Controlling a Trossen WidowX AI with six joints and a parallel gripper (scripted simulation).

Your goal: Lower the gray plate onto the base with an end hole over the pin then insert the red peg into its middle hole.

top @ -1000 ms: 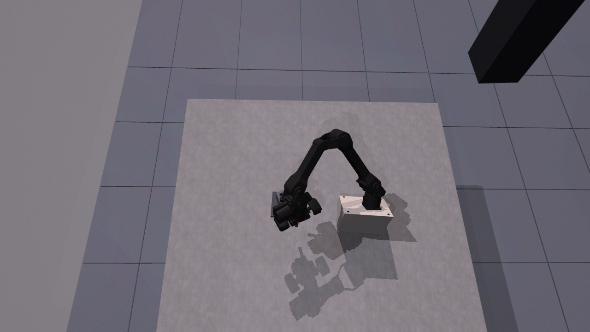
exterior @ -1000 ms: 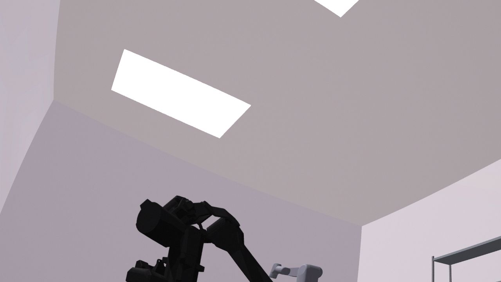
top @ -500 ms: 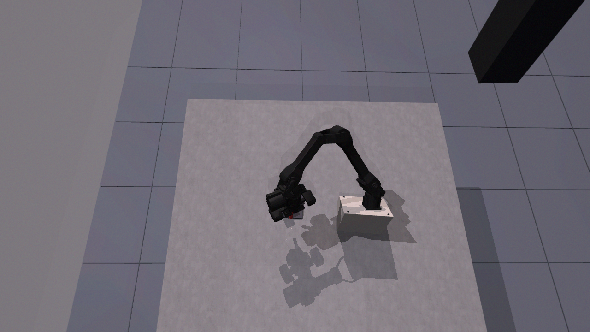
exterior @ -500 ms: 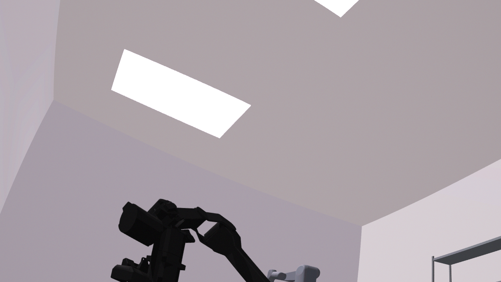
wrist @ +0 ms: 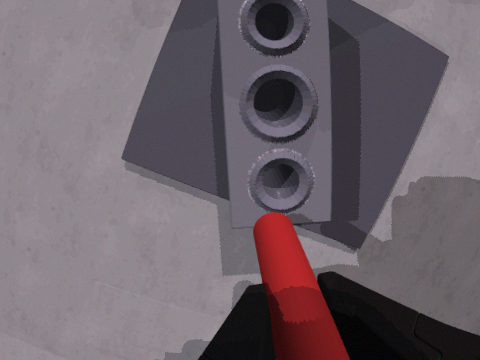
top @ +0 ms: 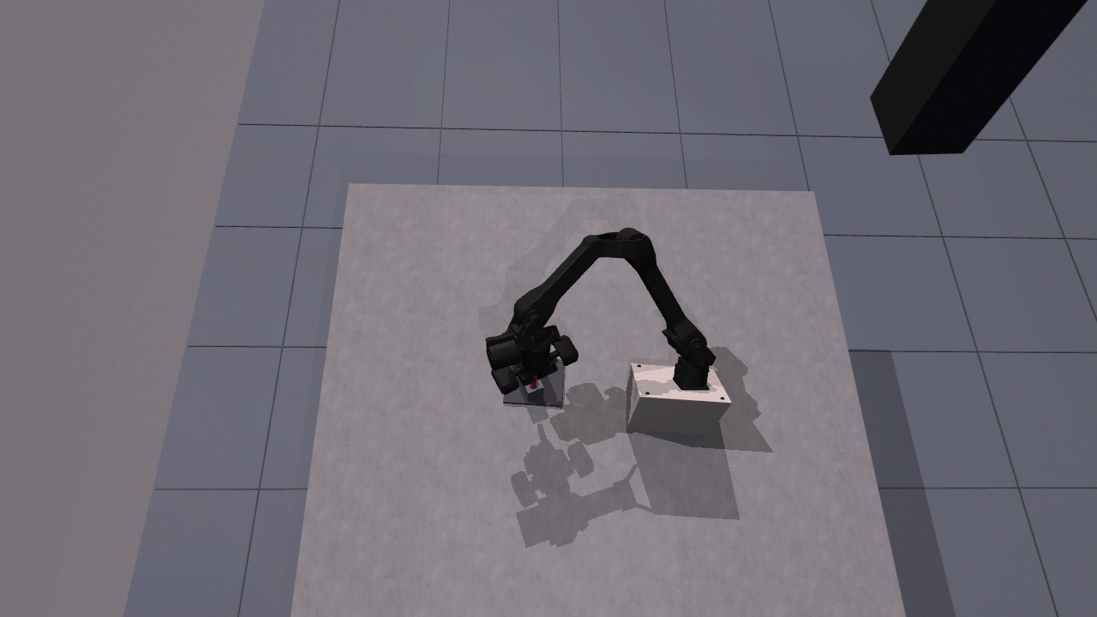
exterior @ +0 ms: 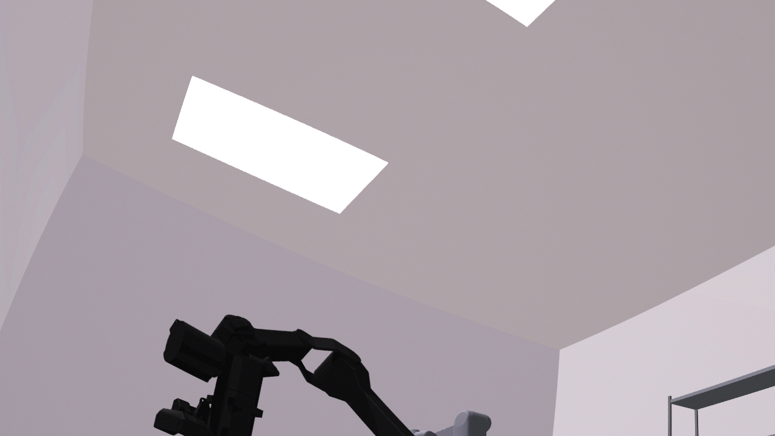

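Now: gripper tip 7 cm above the gray plate, 4 cm to the left of it and 1 cm short of it. From my gripper tip the other things lie so: red peg: right at my gripper tip.
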